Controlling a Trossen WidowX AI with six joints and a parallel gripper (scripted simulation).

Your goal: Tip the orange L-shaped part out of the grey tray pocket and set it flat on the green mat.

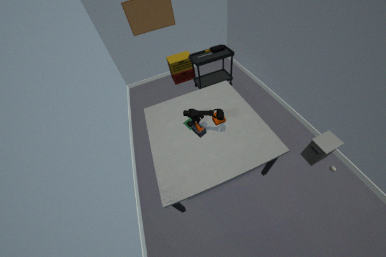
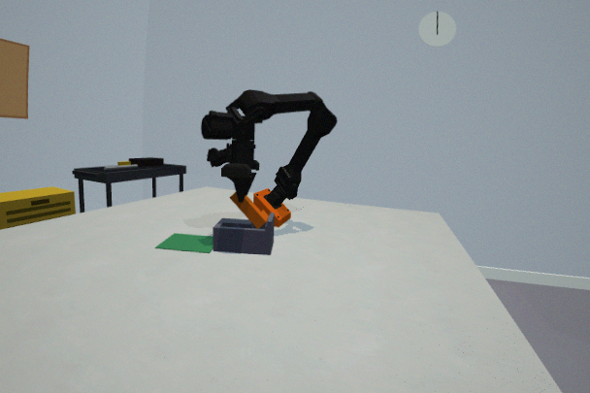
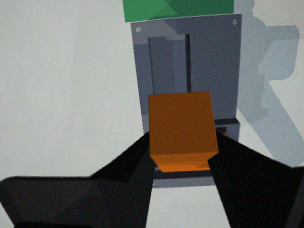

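Right now the green mat is 150 mm to the right of my gripper tip, 150 mm below it and 30 mm ahead of it. Round my gripper tip: orange L-shaped part: 30 mm below, 20 mm to the left, 20 mm behind.
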